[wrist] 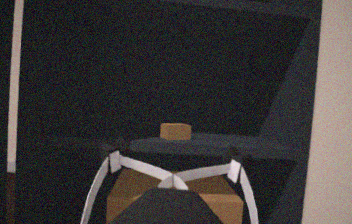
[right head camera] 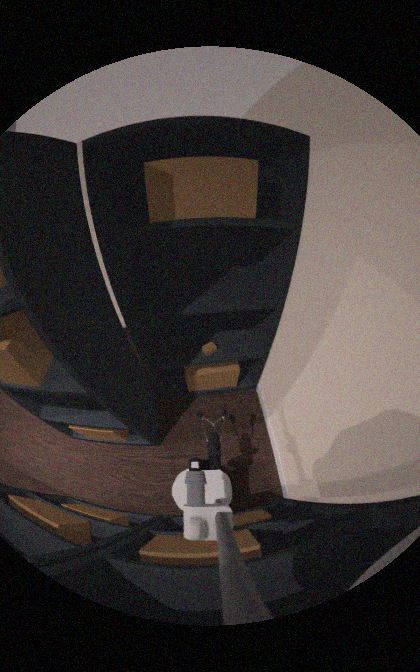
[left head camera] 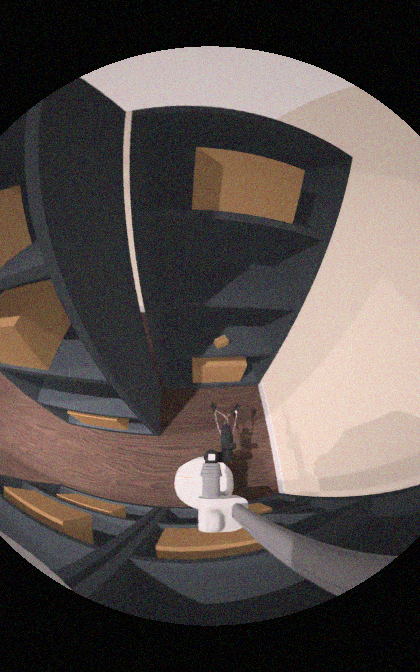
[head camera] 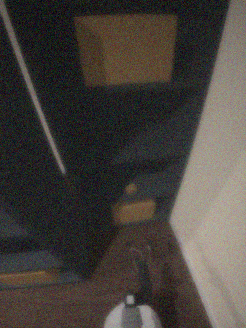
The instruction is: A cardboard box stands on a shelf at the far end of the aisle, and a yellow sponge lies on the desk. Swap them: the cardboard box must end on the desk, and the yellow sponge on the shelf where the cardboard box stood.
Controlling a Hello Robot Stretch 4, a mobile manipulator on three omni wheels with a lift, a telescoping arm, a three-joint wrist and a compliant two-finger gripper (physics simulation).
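Places are measured from the robot's base along level axes (x back, y down, z right), in metres.
Pixels of known places: gripper, fingertip midpoint: [wrist: 175,153] [left head camera: 225,402] [head camera: 139,239].
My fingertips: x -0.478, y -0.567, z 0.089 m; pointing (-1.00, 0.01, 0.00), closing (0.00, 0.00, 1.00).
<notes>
Behind a point stands the place of what it marks.
A small cardboard box [head camera: 131,188] @(x -0.946, y -0.556, z 0.087 m) [left head camera: 221,341] @(x -0.943, y -0.555, z 0.086 m) [right head camera: 209,348] [wrist: 175,131] @(x -0.928, y -0.535, z 0.086 m) stands on a low shelf [left head camera: 252,341] @(x -1.004, y -0.505, z 0.340 m) [wrist: 220,142] @(x -0.946, y -0.506, z 0.243 m) of the dark shelf unit at the aisle's end. My gripper [head camera: 140,246] [left head camera: 225,407] @(x -0.478, y -0.567, z 0.089 m) [right head camera: 212,415] [wrist: 175,153] @(x -0.478, y -0.567, z 0.089 m) is open, its fingers spread and nothing between them. It points toward the shelf unit, with a gap to the small box. In the wrist view the small box appears just above the space between the fingertips, roughly centred. The yellow sponge and the desk do not show in these views.
A larger box [head camera: 135,212] @(x -0.890, y -0.237, z 0.121 m) [left head camera: 219,370] @(x -0.889, y -0.249, z 0.109 m) [right head camera: 212,377] [wrist: 220,202] @(x -0.902, y -0.315, z 0.250 m) stands on the bottom shelf under the small one. A big box [head camera: 137,49] @(x -0.890, y -1.564, z 0.120 m) [left head camera: 248,185] @(x -0.886, y -1.547, z 0.071 m) stands higher up. A pale wall [head camera: 220,165] @(x -0.642, y -1.032, z 0.564 m) [left head camera: 360,300] @(x -0.584, y -1.266, z 0.568 m) runs along the right. More shelving with boxes stands left and behind.
</notes>
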